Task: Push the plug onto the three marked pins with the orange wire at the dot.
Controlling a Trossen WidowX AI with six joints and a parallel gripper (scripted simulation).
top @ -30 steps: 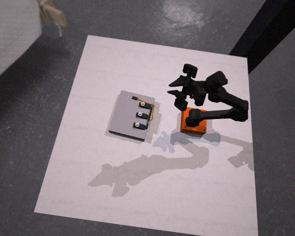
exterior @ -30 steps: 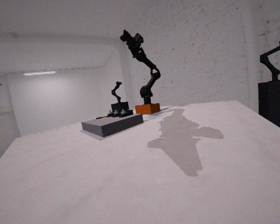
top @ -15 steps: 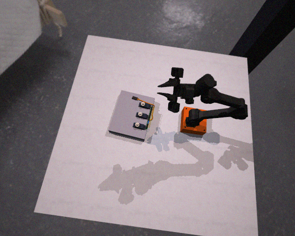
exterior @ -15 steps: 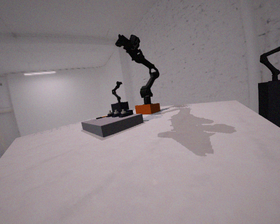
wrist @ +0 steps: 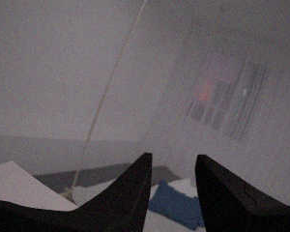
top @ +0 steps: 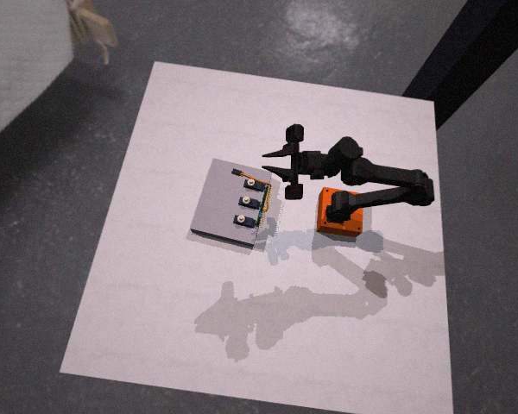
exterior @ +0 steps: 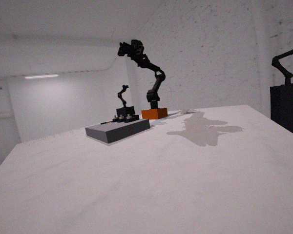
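The blue mark lies 20 mm behind my gripper tip, 10 mm to the right of it and 420 mm below it. The rest, counted from my gripper tip: grey holder (130 mm ahead, 80 mm to the right, 470 mm below).
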